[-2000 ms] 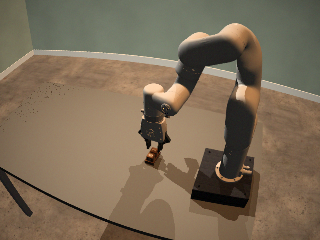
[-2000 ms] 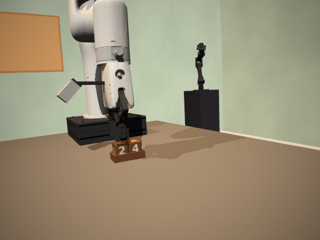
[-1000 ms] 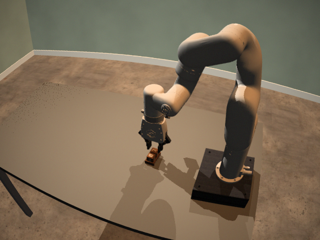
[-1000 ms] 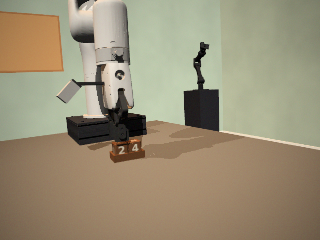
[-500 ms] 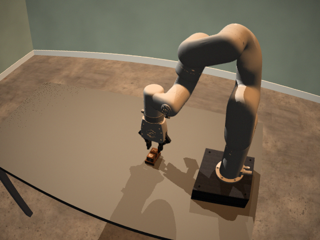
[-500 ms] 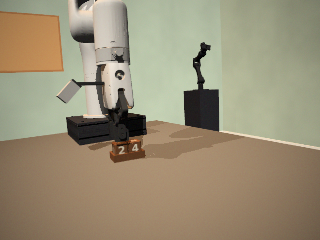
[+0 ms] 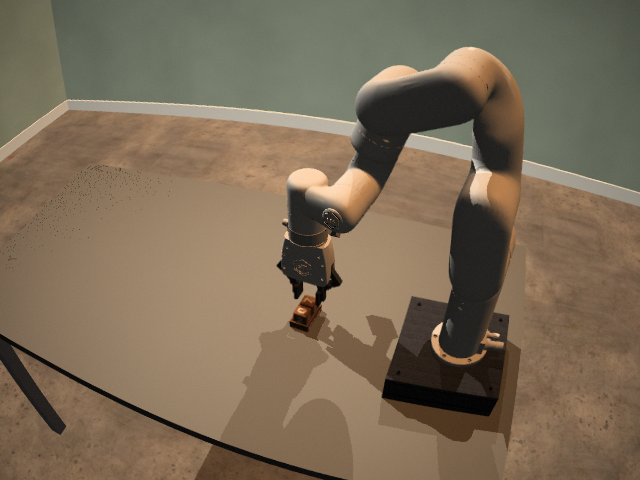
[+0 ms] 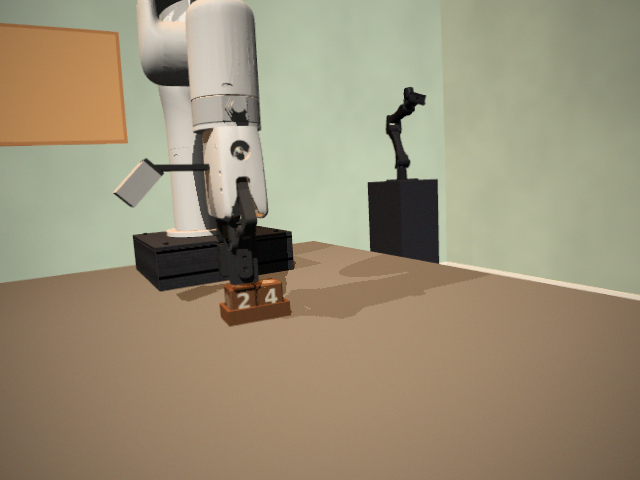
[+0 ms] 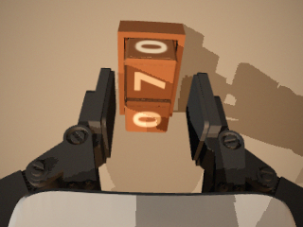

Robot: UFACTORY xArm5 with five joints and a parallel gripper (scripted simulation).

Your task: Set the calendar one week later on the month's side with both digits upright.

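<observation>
Right now my hand is 6 cm above the brown tray and 2 cm to the right of it.
</observation>
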